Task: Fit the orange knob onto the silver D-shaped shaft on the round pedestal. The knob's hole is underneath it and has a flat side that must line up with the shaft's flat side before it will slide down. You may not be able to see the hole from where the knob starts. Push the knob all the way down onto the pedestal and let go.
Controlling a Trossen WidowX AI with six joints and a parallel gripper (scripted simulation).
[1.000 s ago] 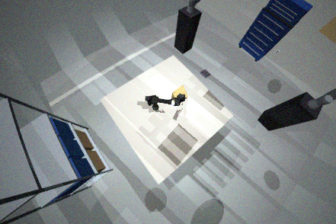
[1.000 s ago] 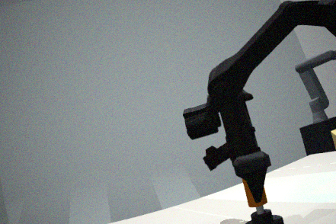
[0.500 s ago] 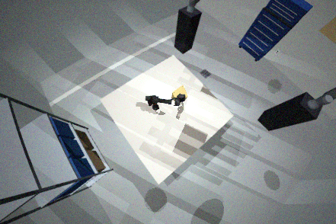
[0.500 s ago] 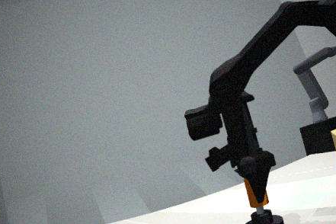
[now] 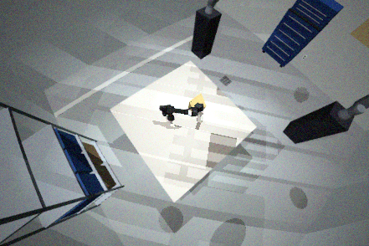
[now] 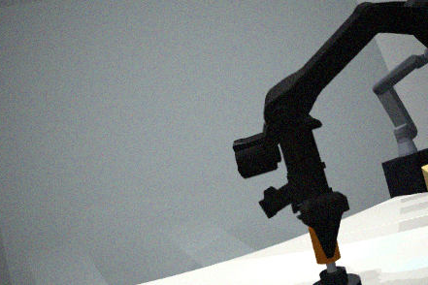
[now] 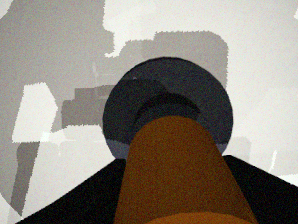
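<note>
My gripper tip is now 3 cm below the orange knob. Round my gripper tip: dark round pedestal: 4 cm below.
</note>
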